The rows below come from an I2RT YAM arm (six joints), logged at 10 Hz.
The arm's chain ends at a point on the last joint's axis. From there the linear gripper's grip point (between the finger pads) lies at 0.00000 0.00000 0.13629 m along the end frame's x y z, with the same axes.
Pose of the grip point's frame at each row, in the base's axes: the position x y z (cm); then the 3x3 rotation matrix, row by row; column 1 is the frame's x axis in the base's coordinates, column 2 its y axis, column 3 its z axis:
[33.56, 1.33, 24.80], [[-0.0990, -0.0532, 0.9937], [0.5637, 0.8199, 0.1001], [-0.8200, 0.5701, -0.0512]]
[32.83, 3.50, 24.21], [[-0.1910, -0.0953, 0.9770], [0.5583, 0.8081, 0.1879], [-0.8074, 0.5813, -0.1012]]
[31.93, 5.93, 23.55], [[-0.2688, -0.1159, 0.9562], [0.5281, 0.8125, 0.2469], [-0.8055, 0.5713, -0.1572]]
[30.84, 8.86, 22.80], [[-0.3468, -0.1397, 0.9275], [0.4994, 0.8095, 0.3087], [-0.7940, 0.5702, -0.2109]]
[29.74, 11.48, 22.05], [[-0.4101, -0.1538, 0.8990], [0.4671, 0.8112, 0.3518], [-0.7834, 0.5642, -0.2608]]
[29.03, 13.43, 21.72], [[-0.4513, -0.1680, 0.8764], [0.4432, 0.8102, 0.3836], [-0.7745, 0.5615, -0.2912]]
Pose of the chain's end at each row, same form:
[20.02, -0.03, 25.50], [[-0.0990, -0.0532, 0.9937], [0.5637, 0.8199, 0.1001], [-0.8200, 0.5701, -0.0512]]
[19.51, 0.94, 25.59], [[-0.1910, -0.0953, 0.9770], [0.5583, 0.8081, 0.1879], [-0.8074, 0.5813, -0.1012]]
[18.90, 2.56, 25.69], [[-0.2688, -0.1159, 0.9562], [0.5281, 0.8125, 0.2469], [-0.8055, 0.5713, -0.1572]]
[18.20, 4.65, 25.67], [[-0.3468, -0.1397, 0.9275], [0.4994, 0.8095, 0.3087], [-0.7940, 0.5702, -0.2109]]
[17.49, 6.69, 25.60], [[-0.4101, -0.1538, 0.8990], [0.4671, 0.8112, 0.3518], [-0.7834, 0.5642, -0.2608]]
[17.09, 8.20, 25.69], [[-0.4513, -0.1680, 0.8764], [0.4432, 0.8102, 0.3836], [-0.7745, 0.5615, -0.2912]]

